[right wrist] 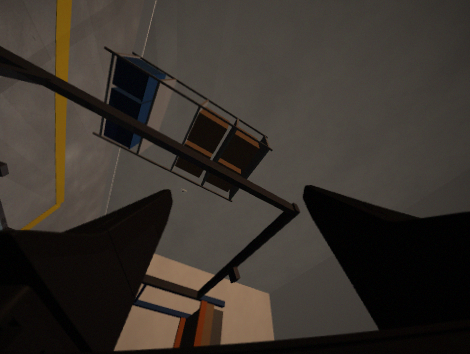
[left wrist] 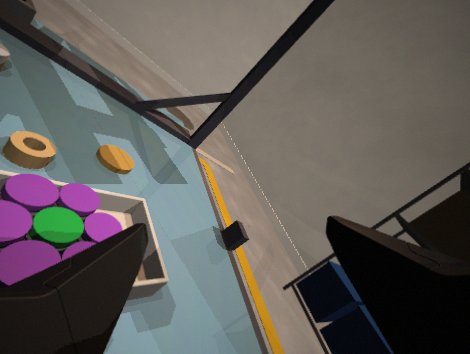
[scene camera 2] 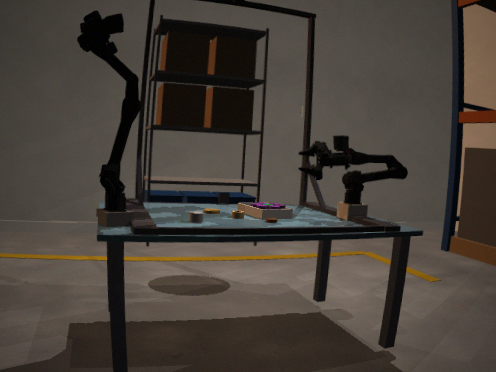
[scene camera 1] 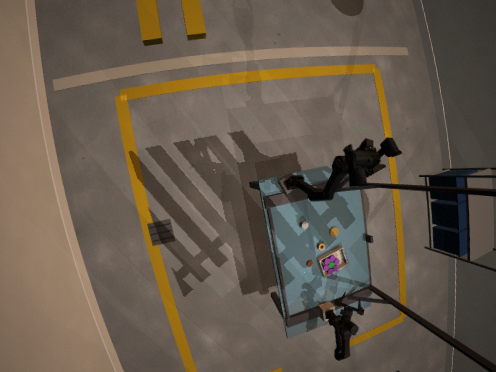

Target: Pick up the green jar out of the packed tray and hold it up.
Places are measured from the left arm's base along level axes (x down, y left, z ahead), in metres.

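Pixels of known places: left gripper, fingertip midpoint: (left wrist: pixel 238 227) (scene camera 2: pixel 298 160) (scene camera 1: pixel 352 294); right gripper, fingertip midpoint: (right wrist: pixel 239 193) (scene camera 1: pixel 393 159); left arm's base, link origin: (scene camera 2: pixel 352 203) (scene camera 1: pixel 329 314); right arm's base, link origin: (scene camera 2: pixel 114 210) (scene camera 1: pixel 289 183).
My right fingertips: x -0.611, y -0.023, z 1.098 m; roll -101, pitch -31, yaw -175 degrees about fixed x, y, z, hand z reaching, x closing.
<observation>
Ahead of a thing's pixels: the offset from my right fingertips to its middle.
The green jar @(dy -0.039, dx +0.652, dz -0.721 m) (scene camera 1: pixel 332 265) (scene camera 2: pixel 268 204) (left wrist: pixel 58 225) stands in the pale tray @(dy -0.065, dx +0.674, dz -0.715 m) (scene camera 2: pixel 275 214) (left wrist: pixel 156 245), ringed closely by several purple jars @(dy -0.006, dx +0.652, dz -0.684 m) (left wrist: pixel 31 191). One end of the tray shows bare floor inside. My left gripper (scene camera 2: pixel 301 161) (left wrist: pixel 238 227) is open and empty, held above table height near its own base, apart from the tray. One left finger covers part of the tray in the left wrist view. My right gripper (right wrist: pixel 239 193) is open and empty. Its arm is raised high, far from the tray, and the green jar does not show in the right wrist view.
On the table are a tan ring @(dy +0.013, dx +0.666, dz -0.577 m) (scene camera 2: pixel 237 215) (left wrist: pixel 30 159), a yellow-orange disc @(dy -0.108, dx +0.672, dz -0.496 m) (scene camera 1: pixel 334 231) (left wrist: pixel 115 159), a pale cylinder @(dy +0.126, dx +0.661, dz -0.387 m) (scene camera 1: pixel 304 225) (scene camera 2: pixel 196 217) and a small brown disc @(dy +0.112, dx +0.672, dz -0.685 m) (scene camera 1: pixel 309 263) (scene camera 2: pixel 271 220). A dark frame post (scene camera 2: pixel 311 90) rises at the table's edge.
</observation>
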